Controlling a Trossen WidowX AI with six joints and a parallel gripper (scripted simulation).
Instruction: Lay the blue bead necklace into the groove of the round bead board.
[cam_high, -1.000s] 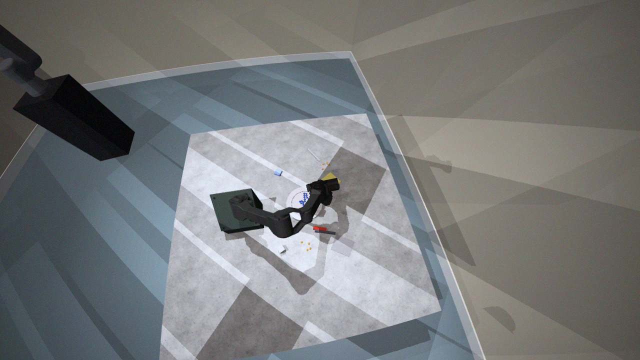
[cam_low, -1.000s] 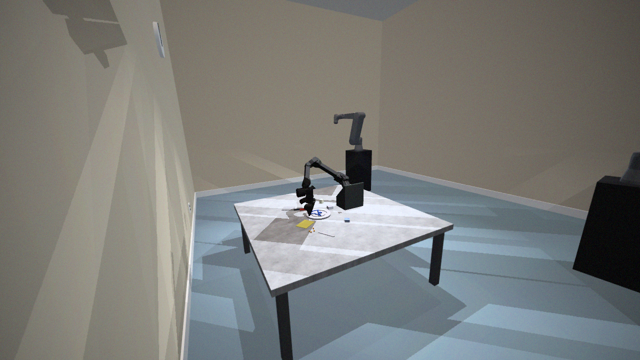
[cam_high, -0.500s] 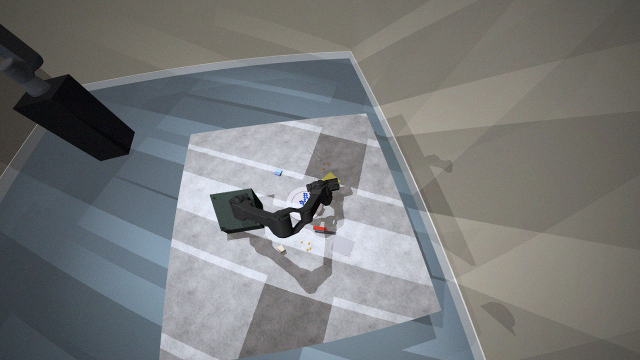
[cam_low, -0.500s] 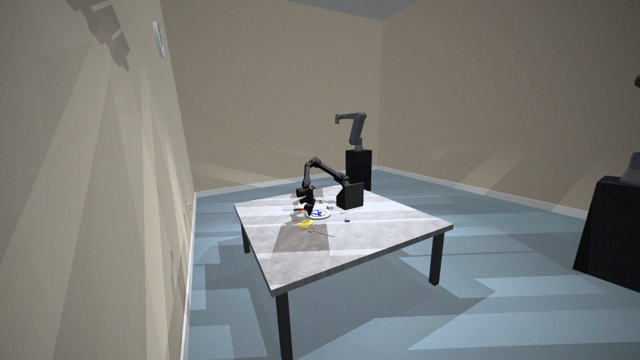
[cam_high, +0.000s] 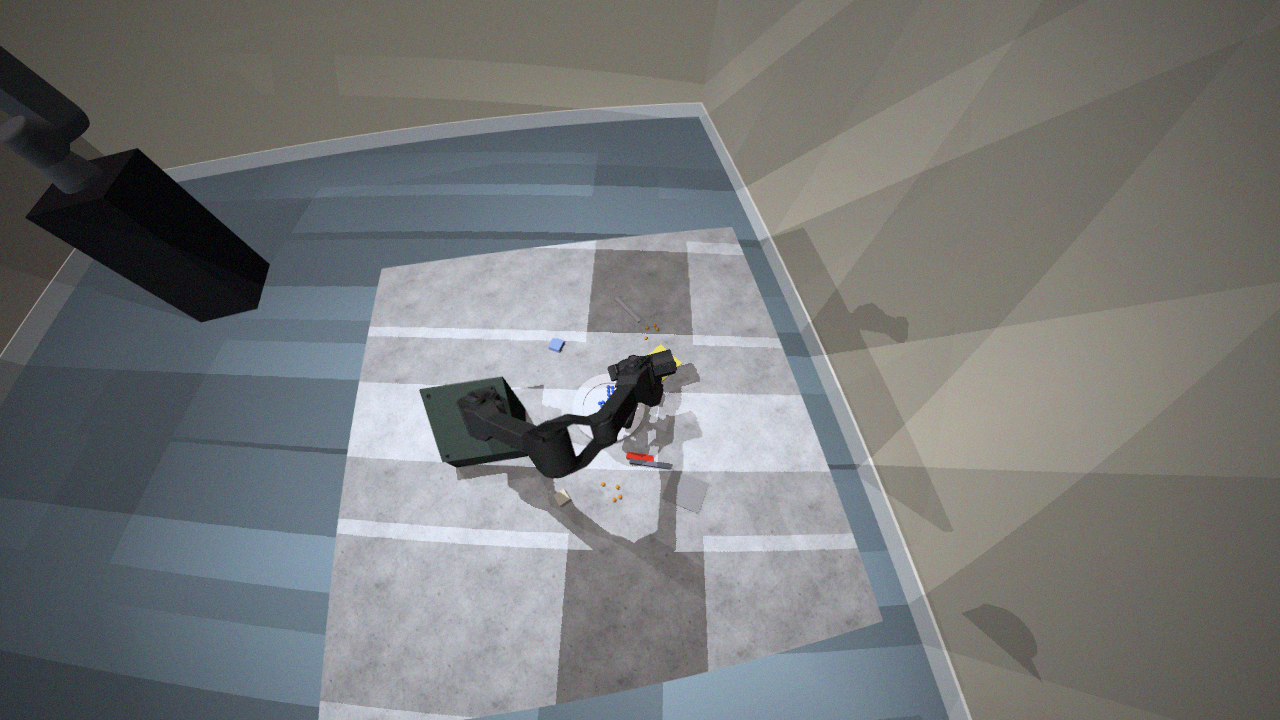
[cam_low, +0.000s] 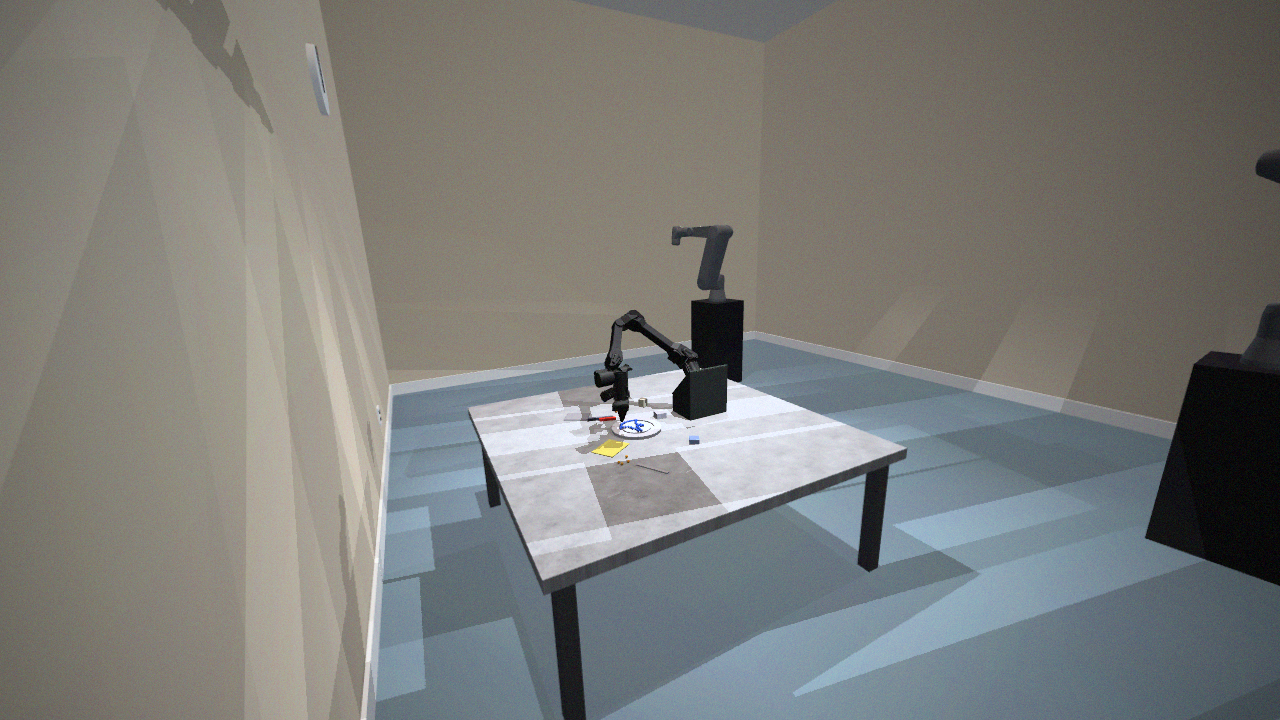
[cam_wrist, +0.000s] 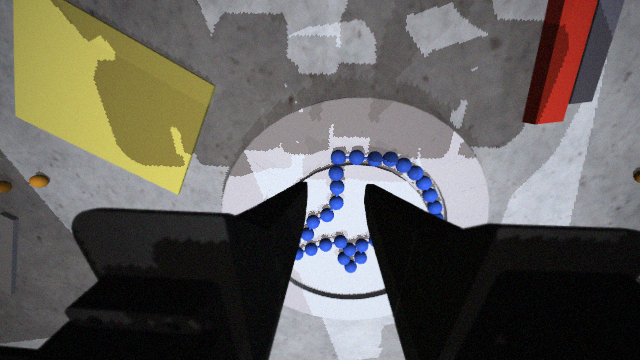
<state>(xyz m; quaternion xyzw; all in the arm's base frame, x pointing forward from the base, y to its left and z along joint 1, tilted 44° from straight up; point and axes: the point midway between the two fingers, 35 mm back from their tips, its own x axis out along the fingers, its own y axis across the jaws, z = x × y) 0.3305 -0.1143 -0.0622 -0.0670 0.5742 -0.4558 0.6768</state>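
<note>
Right now the round white bead board is 6 cm behind my gripper tip, 4 cm below it and 2 cm to the left of it. Also, from my gripper tip: grey square (26 cm to the right, 8 cm ahead, 5 cm below); yellow sheet (11 cm to the left, 11 cm ahead, 5 cm below); grey tool (15 cm to the right, 4 cm below).
</note>
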